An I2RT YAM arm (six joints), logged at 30 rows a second.
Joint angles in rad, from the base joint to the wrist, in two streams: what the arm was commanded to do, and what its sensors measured. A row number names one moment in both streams.
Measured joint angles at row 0:
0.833, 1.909, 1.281, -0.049, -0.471, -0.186
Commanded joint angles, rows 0 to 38:
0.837, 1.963, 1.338, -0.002, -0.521, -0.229
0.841, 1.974, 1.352, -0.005, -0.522, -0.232
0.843, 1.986, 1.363, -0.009, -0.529, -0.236
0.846, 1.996, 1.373, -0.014, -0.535, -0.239
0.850, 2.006, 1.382, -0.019, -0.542, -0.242
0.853, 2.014, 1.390, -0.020, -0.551, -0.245
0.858, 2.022, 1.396, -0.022, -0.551, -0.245
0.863, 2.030, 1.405, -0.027, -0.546, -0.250
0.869, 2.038, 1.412, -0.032, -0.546, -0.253
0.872, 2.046, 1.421, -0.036, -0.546, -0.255
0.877, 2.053, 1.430, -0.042, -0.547, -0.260
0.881, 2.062, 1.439, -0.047, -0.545, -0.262
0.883, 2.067, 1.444, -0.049, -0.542, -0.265
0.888, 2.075, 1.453, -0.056, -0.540, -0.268
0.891, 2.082, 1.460, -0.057, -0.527, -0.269
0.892, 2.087, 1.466, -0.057, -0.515, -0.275
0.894, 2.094, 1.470, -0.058, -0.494, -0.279
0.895, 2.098, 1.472, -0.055, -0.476, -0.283
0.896, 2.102, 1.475, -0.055, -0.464, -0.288
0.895, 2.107, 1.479, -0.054, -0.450, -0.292
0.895, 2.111, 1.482, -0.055, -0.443, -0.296
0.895, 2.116, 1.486, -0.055, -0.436, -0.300
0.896, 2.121, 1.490, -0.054, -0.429, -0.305
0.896, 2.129, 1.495, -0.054, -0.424, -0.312
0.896, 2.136, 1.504, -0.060, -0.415, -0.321
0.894, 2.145, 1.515, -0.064, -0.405, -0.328
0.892, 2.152, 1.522, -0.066, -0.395, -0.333
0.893, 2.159, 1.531, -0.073, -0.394, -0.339
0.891, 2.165, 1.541, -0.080, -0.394, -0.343
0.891, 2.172, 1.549, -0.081, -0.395, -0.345
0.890, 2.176, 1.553, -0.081, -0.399, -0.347
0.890, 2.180, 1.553, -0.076, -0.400, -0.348
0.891, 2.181, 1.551, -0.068, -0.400, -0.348
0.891, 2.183, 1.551, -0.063, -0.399, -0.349
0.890, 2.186, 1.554, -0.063, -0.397, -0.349
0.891, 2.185, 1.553, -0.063, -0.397, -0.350
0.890, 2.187, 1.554, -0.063, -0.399, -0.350
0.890, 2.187, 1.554, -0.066, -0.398, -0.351
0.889, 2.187, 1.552, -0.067, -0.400, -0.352
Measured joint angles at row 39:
0.891, 2.170, 1.525, -0.056, -0.406, -0.335
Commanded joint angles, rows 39 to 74:
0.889, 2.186, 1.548, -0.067, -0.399, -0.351
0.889, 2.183, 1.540, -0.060, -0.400, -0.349
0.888, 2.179, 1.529, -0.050, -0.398, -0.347
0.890, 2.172, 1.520, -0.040, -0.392, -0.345
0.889, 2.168, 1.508, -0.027, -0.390, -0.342
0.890, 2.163, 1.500, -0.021, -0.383, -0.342
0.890, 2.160, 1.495, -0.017, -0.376, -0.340
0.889, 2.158, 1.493, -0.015, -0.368, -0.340
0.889, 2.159, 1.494, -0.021, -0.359, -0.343
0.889, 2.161, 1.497, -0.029, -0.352, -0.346
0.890, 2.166, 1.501, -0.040, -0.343, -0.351
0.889, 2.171, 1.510, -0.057, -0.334, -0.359
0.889, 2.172, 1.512, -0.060, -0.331, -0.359
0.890, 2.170, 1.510, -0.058, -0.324, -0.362
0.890, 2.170, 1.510, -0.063, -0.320, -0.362
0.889, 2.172, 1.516, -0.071, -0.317, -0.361
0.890, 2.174, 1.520, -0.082, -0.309, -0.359
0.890, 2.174, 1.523, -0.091, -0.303, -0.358
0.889, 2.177, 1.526, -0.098, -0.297, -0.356
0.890, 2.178, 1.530, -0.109, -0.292, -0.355
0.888, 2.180, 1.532, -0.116, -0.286, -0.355
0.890, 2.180, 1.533, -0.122, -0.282, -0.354
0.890, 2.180, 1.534, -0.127, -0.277, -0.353
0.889, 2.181, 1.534, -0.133, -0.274, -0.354
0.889, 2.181, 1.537, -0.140, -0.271, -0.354
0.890, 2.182, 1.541, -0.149, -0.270, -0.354
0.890, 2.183, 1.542, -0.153, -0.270, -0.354
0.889, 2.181, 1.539, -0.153, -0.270, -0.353
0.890, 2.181, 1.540, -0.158, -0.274, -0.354
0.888, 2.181, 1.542, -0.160, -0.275, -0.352
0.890, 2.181, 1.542, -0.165, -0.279, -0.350
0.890, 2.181, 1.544, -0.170, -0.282, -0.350
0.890, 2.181, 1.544, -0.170, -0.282, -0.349
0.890, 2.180, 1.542, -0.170, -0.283, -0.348
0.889, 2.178, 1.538, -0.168, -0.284, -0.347
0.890, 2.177, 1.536, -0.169, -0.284, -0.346
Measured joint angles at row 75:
0.896, 2.171, 1.537, -0.075, -0.327, -0.341
